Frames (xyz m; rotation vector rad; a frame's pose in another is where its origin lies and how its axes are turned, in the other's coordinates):
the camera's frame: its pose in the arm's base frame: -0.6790 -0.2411 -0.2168 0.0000 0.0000 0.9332
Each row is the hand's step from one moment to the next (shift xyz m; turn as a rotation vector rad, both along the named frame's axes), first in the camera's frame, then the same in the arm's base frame.
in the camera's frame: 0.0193 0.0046 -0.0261 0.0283 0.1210 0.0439
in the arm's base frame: 0.0078 0.0182 -0.0261 -0.0804 0.0948 0.0439
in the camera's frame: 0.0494 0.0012 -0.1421 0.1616 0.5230 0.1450
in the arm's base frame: 0.0284 0.0404 -0.1421 -0.3241 0.4412 0.1450
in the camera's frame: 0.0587 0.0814 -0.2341 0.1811 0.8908 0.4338
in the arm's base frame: -0.0305 0.0956 -0.2341 -0.6080 0.6758 0.4338
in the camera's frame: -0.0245 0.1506 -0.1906 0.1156 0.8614 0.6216
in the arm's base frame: -0.1356 0.0700 -0.1906 -0.6233 0.6056 0.6216
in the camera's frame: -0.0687 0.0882 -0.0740 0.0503 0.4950 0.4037
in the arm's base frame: -0.1118 -0.0027 -0.0740 -0.3678 0.3351 0.4037
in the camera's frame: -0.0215 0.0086 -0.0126 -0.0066 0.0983 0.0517
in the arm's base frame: -0.0197 -0.0122 -0.0126 -0.0829 0.0532 0.0517
